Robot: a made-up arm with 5 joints.
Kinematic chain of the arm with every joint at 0, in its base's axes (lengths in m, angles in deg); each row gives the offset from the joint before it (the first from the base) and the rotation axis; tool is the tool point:
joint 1: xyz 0 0 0.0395 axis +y
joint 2: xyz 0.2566 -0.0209 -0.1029 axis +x
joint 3: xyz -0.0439 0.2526 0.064 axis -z
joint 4: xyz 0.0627 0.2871 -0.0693 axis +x
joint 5: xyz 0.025 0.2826 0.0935 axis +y
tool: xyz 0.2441 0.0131 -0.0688
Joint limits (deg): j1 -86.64..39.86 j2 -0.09..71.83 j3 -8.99..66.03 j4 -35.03..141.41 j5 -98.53..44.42
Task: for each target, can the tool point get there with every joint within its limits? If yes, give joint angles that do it. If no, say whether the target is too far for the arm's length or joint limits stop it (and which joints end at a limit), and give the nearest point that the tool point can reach.
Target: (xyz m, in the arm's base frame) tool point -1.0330 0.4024 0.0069
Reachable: no: joint limits stop it (at a limit: joint 1, joint 3, joint 4, joint 5) | nearest point -0.8154 0.3277 0.3049 | short by 0.376 m
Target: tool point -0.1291 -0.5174 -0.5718
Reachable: no: joint limits stop it (at a limit: joint 1, joint 2, joint 3) | nearest point 0.2002 -0.2008 -0.2531 | short by 0.557 m
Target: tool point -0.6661 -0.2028 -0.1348
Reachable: no: joint limits stop it (at a limit: joint 1, joint 2, joint 3, joint 5) | nearest point -0.7095 -0.1801 0.3386 | short by 0.476 m
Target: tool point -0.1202 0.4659 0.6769
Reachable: yes | joints -65.90 8.91 9.20 38.53 -60.52
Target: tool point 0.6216 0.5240 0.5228
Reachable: yes | joints 6.75 33.84 8.49 -6.00 -62.78
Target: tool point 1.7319 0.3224 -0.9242
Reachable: no: too far | nearest point 0.8624 0.2118 -0.3968 | short by 1.023 m
